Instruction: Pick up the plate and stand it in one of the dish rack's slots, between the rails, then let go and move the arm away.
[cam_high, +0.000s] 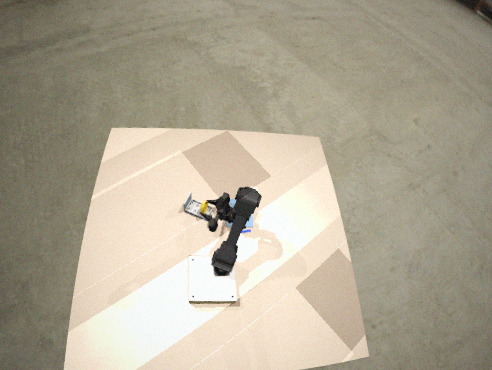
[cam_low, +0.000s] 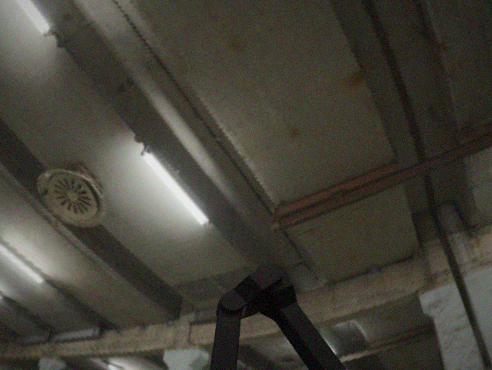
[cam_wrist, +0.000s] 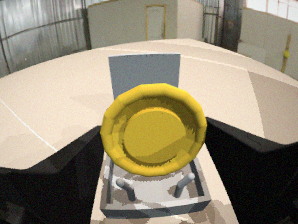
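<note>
Right now the yellow plate is 1 cm to the right of my gripper tip. Also, from my gripper tip: blue utensil 12 cm behind, 17 cm to the right, 5 cm below; then blue mat 2 cm behind, 18 cm to the right, 5 cm below; then grey dish rack 1 cm ahead, 2 cm to the left, 3 cm below.
</note>
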